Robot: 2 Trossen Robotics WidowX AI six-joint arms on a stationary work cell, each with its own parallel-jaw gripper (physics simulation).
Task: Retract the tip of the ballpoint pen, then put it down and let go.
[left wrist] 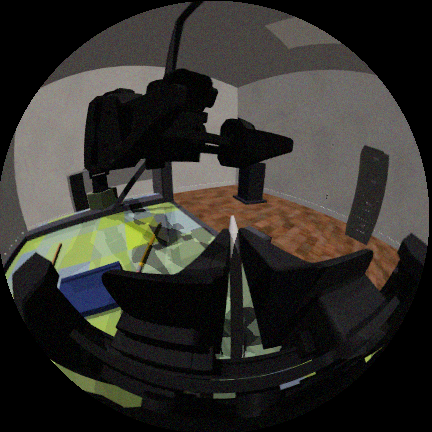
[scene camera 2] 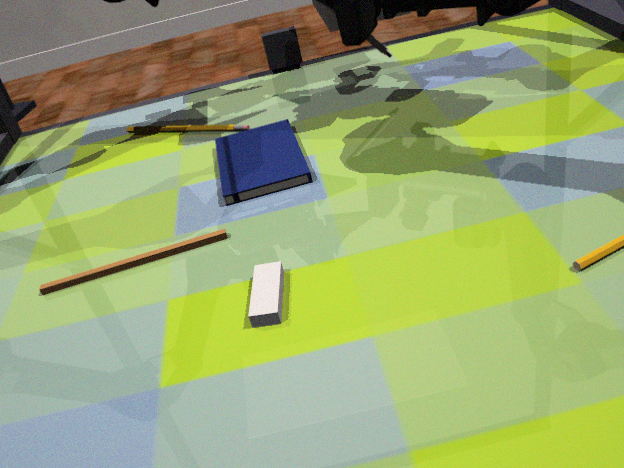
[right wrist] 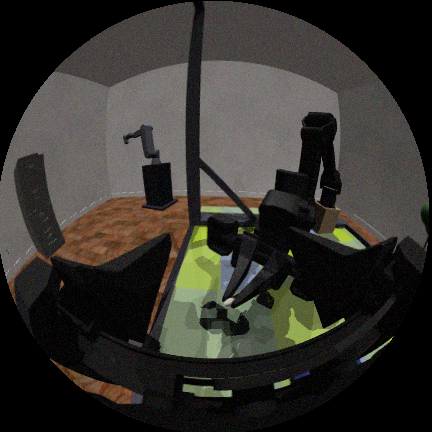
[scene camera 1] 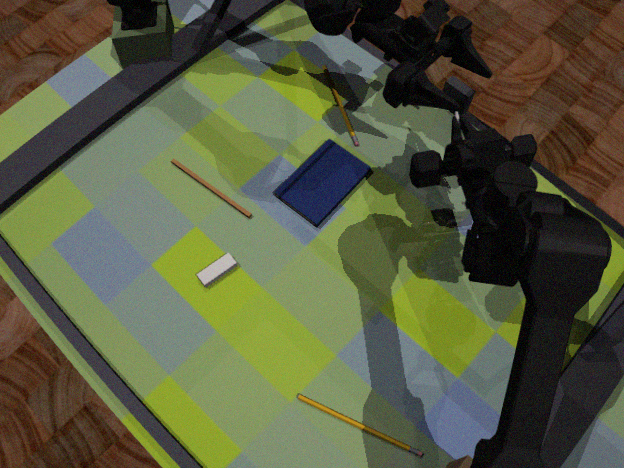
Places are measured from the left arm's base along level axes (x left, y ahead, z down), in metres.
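Pixels of known places: left gripper, fingertip midpoint: (left wrist: pixel 233 233) (right wrist: pixel 227 302) (scene camera 1: pixel 456 117); right gripper, fingertip midpoint: (left wrist: pixel 261 126) (right wrist: pixel 230 236) (scene camera 1: pixel 475 92); left arm's base at its link origin: (right wrist: pixel 325 204); right arm's base at its link origin: (left wrist: pixel 100 190) (scene camera 1: pixel 139 16).
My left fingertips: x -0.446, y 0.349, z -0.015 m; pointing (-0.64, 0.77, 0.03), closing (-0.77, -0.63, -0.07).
Ahead of a thing's pixels: the offset from my left fingertips to its top centre.
The ballpoint pen (scene camera 1: pixel 457 116) (left wrist: pixel 233 231) (right wrist: pixel 229 301) is held off the table in my left gripper (scene camera 1: pixel 457 131) (left wrist: pixel 233 233), which is shut on it. Its pale, tapered end sticks out past the fingertips in the left wrist view, and its dark barrel runs back between the fingers. Whether the writing point is out is too small to tell. A dark rod end, likely the pen's (scene camera 2: pixel 381 46), shows below the arm in scene camera 2. My right gripper (scene camera 1: pixel 475 90) is open and empty, a short way from the pale end, above it in scene camera 1.
A blue notebook @[dx +0.171, dy +0.122, dz +0.107 m] (scene camera 1: pixel 323 183) (scene camera 2: pixel 264 161) (left wrist: pixel 90 295) lies mid-table. A yellow pencil @[dx +0.026, dy +0.207, dz +0.112 m] (scene camera 1: pixel 343 110) (scene camera 2: pixel 201 128) lies beyond it; another @[dx +0.436, dy -0.171, dz +0.112 m] (scene camera 1: pixel 360 426) (scene camera 2: pixel 599 252) lies near the left arm's base. A brown stick @[dx +0.301, dy +0.256, dz +0.112 m] (scene camera 1: pixel 211 188) (scene camera 2: pixel 133 261) and white eraser @[dx +0.399, dy +0.142, dz +0.107 m] (scene camera 1: pixel 216 270) (scene camera 2: pixel 267 289) lie apart.
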